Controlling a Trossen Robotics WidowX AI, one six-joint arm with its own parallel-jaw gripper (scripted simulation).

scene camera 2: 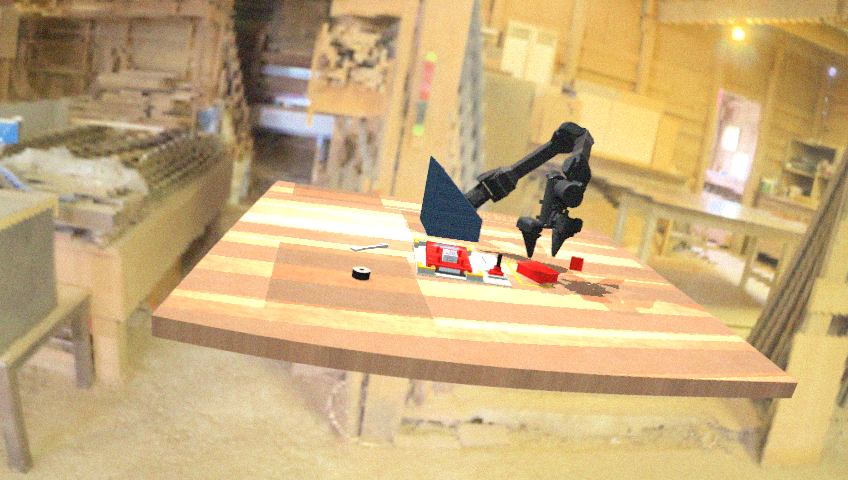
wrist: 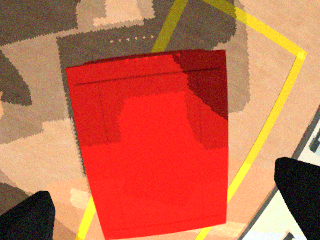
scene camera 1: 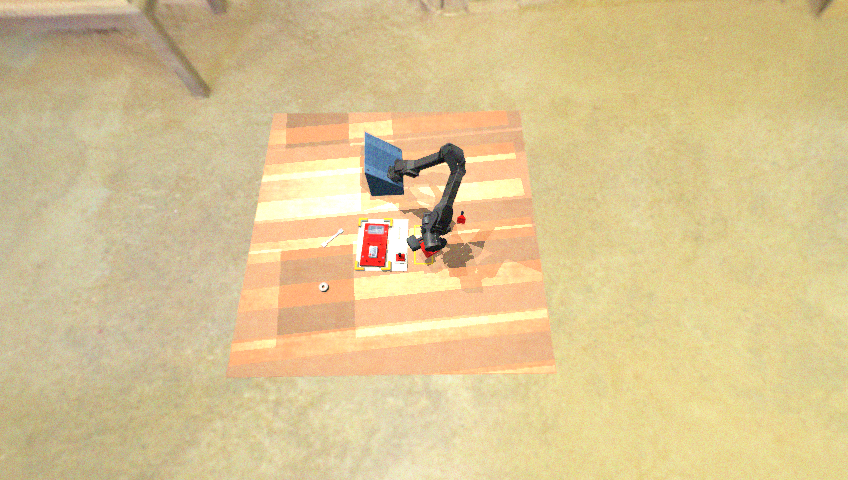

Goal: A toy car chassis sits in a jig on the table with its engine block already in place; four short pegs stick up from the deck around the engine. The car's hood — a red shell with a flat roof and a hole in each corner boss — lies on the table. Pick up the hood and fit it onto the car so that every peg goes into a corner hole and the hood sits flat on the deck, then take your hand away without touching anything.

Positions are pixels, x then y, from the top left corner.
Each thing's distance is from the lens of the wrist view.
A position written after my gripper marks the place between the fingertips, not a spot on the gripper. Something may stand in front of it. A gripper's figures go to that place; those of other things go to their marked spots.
my gripper [wrist: 165, 188]: 0.10 m
red hood [wrist: 153, 127]: 0.12 m
